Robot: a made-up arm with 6 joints.
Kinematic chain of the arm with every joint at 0, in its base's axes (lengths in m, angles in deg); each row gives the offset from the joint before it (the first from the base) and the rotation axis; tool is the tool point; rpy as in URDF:
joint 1: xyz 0 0 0.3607 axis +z
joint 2: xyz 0 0 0 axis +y
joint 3: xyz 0.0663 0 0.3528 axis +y
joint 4: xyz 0.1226 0 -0.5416 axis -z
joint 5: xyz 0 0 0 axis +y
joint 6: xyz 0.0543 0 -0.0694 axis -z
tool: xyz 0 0 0 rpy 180 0 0
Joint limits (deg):
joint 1: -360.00..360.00
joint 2: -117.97..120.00
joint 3: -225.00..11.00
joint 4: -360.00..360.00
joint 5: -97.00..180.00
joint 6: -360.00..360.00
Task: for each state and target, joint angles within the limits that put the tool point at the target. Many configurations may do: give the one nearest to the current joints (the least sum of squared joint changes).
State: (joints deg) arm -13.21 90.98 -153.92 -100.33 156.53 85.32
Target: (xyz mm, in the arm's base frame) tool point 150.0 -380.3 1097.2
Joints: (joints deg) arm -57.69 39.26 -189.49 -103.24 154.98 85.32
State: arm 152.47 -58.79 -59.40 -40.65 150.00 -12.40
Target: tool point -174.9 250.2 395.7
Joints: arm 135.31 -31.16 -17.25 -40.15 143.14 -12.40
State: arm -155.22 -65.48 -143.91 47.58 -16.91 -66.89
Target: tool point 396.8 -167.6 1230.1
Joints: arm -208.82 -49.39 -133.67 42.00 -10.90 -66.89
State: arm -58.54 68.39 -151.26 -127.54 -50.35 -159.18
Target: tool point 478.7 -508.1 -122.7
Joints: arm -52.10 90.54 -123.32 -131.62 -57.25 -159.18
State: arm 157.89 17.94 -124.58 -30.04 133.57 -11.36
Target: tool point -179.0 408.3 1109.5
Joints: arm 120.49 2.83 -135.30 -37.01 132.53 -11.36
